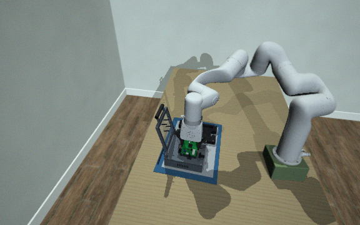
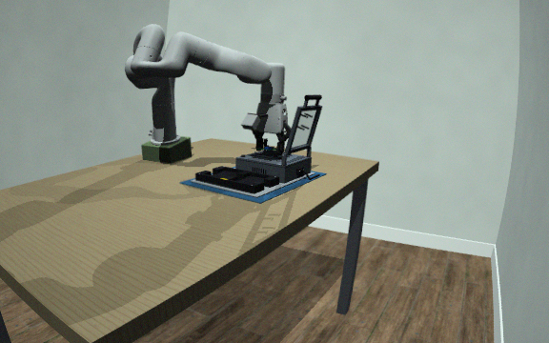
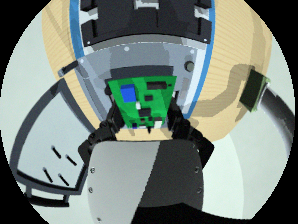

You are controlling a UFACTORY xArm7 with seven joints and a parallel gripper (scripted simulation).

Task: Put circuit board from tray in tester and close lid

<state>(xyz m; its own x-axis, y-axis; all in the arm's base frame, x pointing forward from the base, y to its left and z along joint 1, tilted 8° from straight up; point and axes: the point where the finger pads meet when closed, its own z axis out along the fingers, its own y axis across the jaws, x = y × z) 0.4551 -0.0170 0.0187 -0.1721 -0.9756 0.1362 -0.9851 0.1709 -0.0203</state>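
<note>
My hand is right at the green circuit board. Round my hand: lid: 120 mm ahead, 20 mm to the right, 100 mm above; then tester plate: 10 mm ahead, 10 mm to the left, 20 mm below.
</note>
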